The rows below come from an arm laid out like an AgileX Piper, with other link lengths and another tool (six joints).
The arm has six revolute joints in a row. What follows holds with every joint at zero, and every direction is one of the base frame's. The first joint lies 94.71 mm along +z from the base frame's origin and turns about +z. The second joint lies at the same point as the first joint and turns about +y. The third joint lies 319.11 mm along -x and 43.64 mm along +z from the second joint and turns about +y. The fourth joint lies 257.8 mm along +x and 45.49 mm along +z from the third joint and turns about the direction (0.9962, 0, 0.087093). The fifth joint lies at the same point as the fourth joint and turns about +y. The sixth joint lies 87.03 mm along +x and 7.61 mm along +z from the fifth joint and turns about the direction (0.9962, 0, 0.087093). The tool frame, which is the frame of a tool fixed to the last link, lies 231.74 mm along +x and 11 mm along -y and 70.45 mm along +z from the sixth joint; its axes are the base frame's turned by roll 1.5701, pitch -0.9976 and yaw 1.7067 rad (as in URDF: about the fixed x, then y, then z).
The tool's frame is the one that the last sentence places.
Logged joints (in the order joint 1, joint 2, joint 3, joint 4, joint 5, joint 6), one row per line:
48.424, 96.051, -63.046, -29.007, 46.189, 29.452
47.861, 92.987, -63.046, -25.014, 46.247, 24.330
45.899, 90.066, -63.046, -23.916, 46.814, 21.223
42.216, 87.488, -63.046, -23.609, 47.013, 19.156
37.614, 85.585, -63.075, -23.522, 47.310, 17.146
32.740, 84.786, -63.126, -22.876, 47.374, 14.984
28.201, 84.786, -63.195, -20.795, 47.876, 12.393
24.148, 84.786, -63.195, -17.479, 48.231, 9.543
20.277, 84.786, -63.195, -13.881, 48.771, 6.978
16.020, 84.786, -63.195, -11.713, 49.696, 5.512
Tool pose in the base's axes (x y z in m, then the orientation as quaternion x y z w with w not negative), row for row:
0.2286, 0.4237, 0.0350, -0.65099, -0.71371, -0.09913, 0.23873
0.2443, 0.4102, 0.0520, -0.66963, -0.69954, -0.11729, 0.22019
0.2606, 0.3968, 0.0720, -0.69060, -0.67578, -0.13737, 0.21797
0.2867, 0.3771, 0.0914, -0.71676, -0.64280, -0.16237, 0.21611
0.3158, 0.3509, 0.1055, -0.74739, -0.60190, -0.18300, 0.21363
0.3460, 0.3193, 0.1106, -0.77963, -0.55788, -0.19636, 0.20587
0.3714, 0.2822, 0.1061, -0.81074, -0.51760, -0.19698, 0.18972
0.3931, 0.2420, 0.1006, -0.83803, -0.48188, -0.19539, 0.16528
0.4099, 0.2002, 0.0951, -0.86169, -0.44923, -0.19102, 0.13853
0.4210, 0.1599, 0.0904, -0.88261, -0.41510, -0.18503, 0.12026
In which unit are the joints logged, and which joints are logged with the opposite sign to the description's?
The joints are logged in degrees. Opposite sign: joint 4, joint 6.
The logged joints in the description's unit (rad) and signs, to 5 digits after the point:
0.84516, 1.67641, -1.10036, 0.50627, 0.80615, -0.51403
0.83533, 1.62293, -1.10036, 0.43658, 0.80716, -0.42464
0.80109, 1.57195, -1.10036, 0.41741, 0.81706, -0.37041
0.73681, 1.52695, -1.10036, 0.41205, 0.82053, -0.33434
0.65649, 1.49374, -1.10087, 0.41054, 0.82572, -0.29925
0.57142, 1.47979, -1.10176, 0.39926, 0.82683, -0.26152
0.49220, 1.47979, -1.10296, 0.36294, 0.83559, -0.21630
0.42146, 1.47979, -1.10296, 0.30507, 0.84179, -0.16656
0.35390, 1.47979, -1.10296, 0.24227, 0.85121, -0.12179
0.27960, 1.47979, -1.10296, 0.20443, 0.86736, -0.09620

